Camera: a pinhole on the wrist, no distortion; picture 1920 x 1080 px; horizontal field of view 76.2 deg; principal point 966.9 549.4 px. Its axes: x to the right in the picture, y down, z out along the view. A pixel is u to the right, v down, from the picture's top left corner.
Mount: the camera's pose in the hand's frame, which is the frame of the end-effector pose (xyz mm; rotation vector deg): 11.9 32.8 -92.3 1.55 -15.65 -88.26
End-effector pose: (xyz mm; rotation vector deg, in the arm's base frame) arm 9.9 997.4 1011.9 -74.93 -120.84 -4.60
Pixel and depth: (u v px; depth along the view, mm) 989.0 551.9 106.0
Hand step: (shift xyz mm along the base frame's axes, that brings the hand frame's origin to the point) 35.9 21.3 -25.9
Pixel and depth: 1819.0 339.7 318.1
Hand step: -202.2 -59.2 -207.6
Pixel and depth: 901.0 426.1 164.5
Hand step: 34.2 28.4 -87.3
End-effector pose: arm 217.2 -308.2 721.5 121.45 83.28 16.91
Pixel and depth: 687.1 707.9 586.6
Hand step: 413.8 -239.9 -242.7
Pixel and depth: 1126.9 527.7 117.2
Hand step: 34.2 -28.2 1.8
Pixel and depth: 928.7 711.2 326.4
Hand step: 179.7 -104.9 -137.5
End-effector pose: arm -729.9 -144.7 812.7 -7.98 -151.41 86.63
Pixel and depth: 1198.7 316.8 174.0
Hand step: 44.5 -58.1 -62.2
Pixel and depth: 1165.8 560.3 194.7
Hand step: 11.4 -74.0 -79.4
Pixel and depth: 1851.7 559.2 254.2
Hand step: 6.5 -216.2 0.7
